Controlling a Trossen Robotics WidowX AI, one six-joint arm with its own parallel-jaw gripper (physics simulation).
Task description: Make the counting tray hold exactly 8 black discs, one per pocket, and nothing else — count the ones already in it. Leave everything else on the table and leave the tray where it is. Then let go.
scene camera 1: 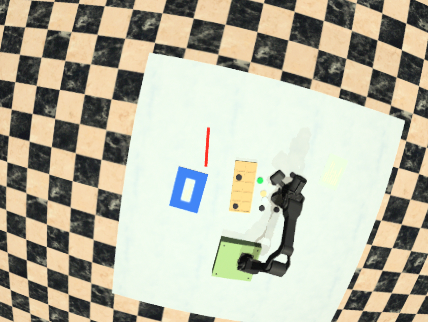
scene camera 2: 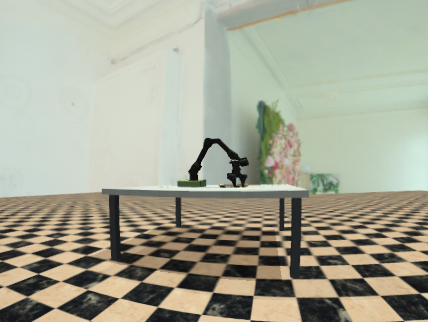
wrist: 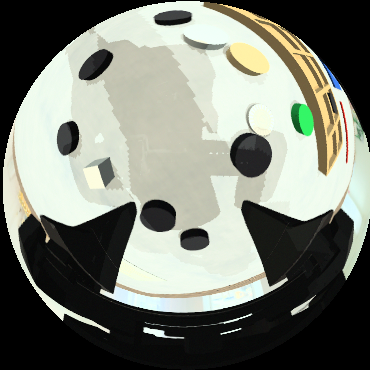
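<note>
The tan counting tray (scene camera 1: 243,161) (wrist: 323,155) lies flat, with a black disc (scene camera 1: 239,177) in one pocket and another black disc (scene camera 1: 235,206) near its lower end. Outside it, black discs (wrist: 173,17) (wrist: 96,64) (wrist: 68,138) (wrist: 251,155) lie on the table. Two more black discs (wrist: 158,215) (wrist: 194,239) lie low in the wrist view, in the gap between the fingers as seen there. My gripper (scene camera 1: 278,188) (scene camera 2: 239,185) (wrist: 189,207) is open and empty, low over the table to the right of the tray. The arm hides some discs in scene camera 1.
Beside the tray lie a green disc (scene camera 1: 260,180) (wrist: 302,119), a yellow disc (scene camera 1: 263,193) (wrist: 248,59) and two white discs (wrist: 205,38) (wrist: 260,119). A pale cube (wrist: 99,173), a blue frame (scene camera 1: 175,192), a red stick (scene camera 1: 207,147) and a pale yellow patch (scene camera 1: 334,171) also show.
</note>
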